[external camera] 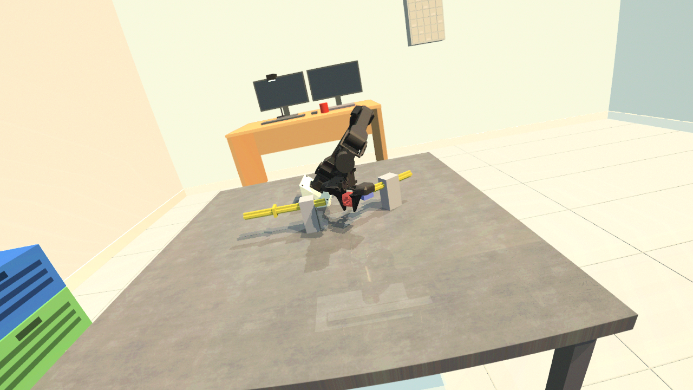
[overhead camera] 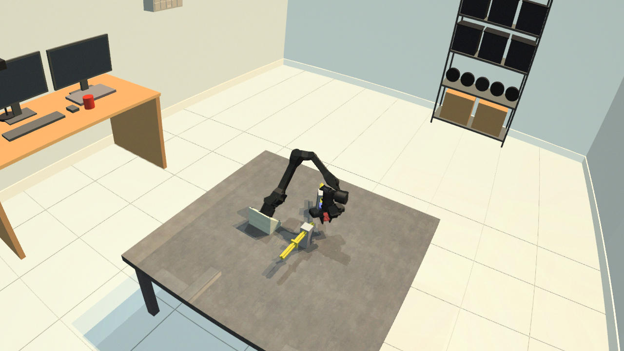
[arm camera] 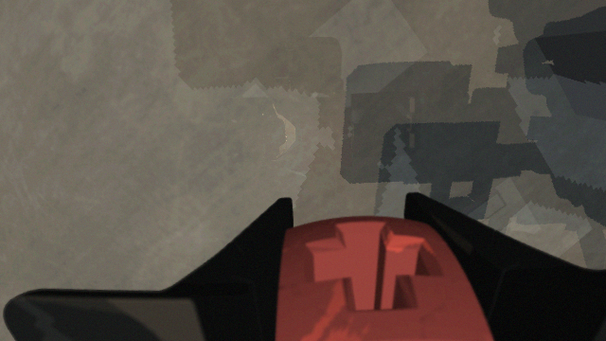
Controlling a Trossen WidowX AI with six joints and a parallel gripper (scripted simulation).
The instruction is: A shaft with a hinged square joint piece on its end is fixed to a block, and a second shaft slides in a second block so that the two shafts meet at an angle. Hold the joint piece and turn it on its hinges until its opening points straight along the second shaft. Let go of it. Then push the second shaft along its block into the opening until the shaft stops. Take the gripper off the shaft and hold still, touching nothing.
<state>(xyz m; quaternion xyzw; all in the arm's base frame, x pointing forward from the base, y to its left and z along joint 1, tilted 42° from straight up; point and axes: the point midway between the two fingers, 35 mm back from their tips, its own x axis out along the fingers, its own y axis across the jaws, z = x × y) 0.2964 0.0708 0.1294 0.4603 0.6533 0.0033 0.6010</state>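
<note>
My gripper tip is now 20 mm past the red square joint piece, 10 mm to the right of it and 40 mm below it.
</note>
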